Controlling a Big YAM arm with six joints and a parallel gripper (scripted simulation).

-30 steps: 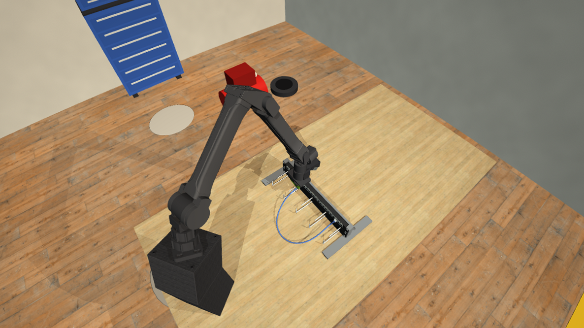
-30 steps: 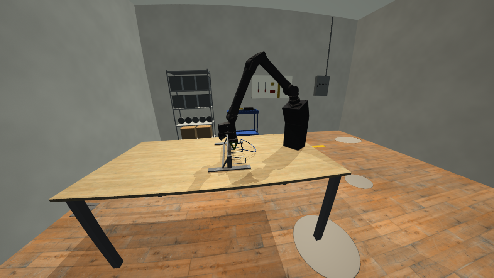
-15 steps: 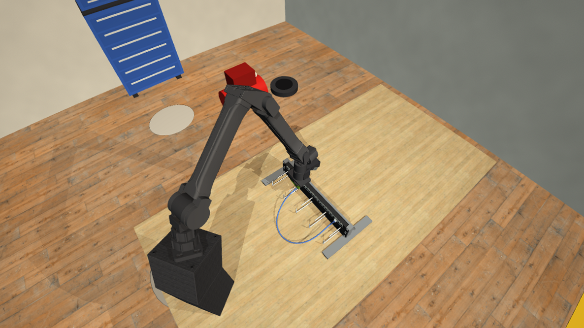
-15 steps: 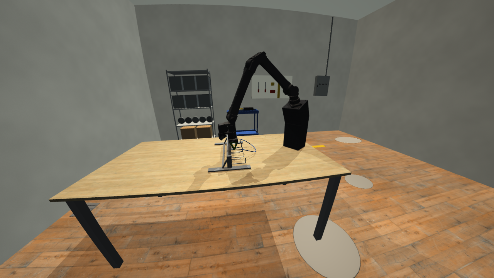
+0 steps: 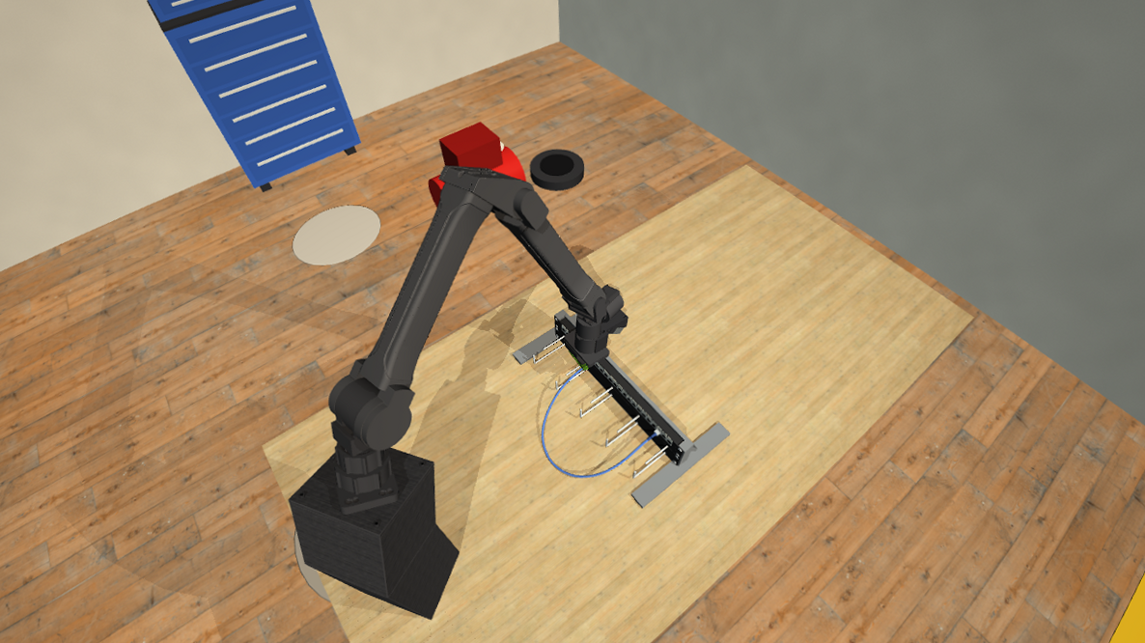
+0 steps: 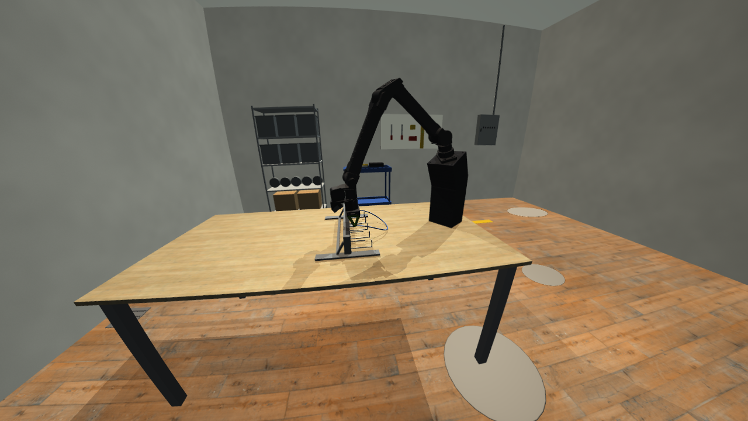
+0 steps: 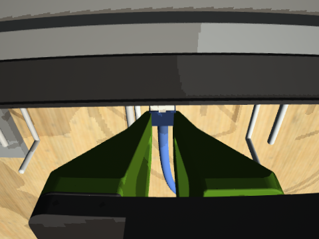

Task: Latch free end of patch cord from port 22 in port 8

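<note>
Now: the cord plug 20 mm ahead of my hand and 10 mm to the left of it.
</note>
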